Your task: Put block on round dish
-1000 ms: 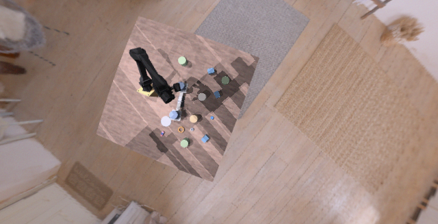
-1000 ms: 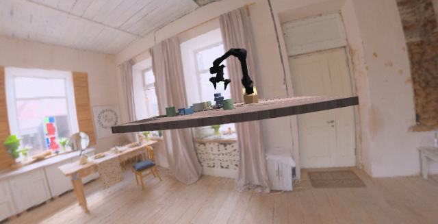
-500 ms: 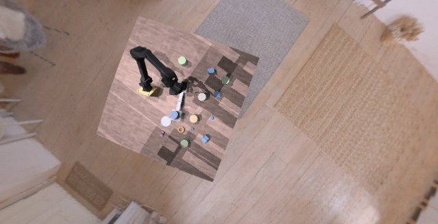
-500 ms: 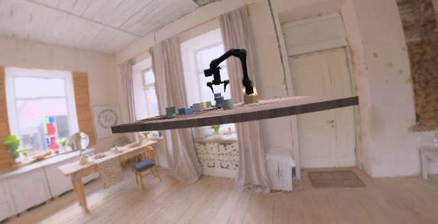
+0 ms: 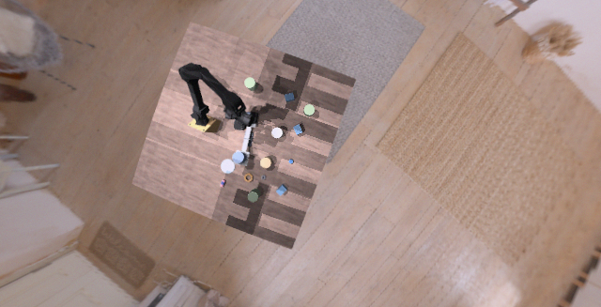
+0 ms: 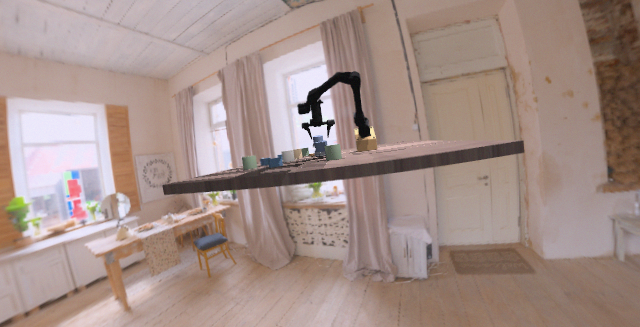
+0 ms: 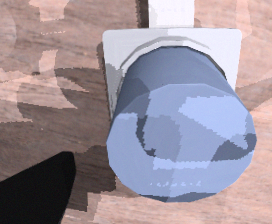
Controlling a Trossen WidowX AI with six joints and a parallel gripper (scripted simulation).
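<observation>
Now: gripper tip 2 cm to the right of the cup and 5 cm above it. Also, from my gripper tip: balance beam 1 cm ahead, 14 cm to the right, 7 cm below; white cylinder 21 cm ahead, 7 cm to the right, 7 cm below; round dish 10 cm behind, 35 cm to the right, 10 cm below.
</observation>
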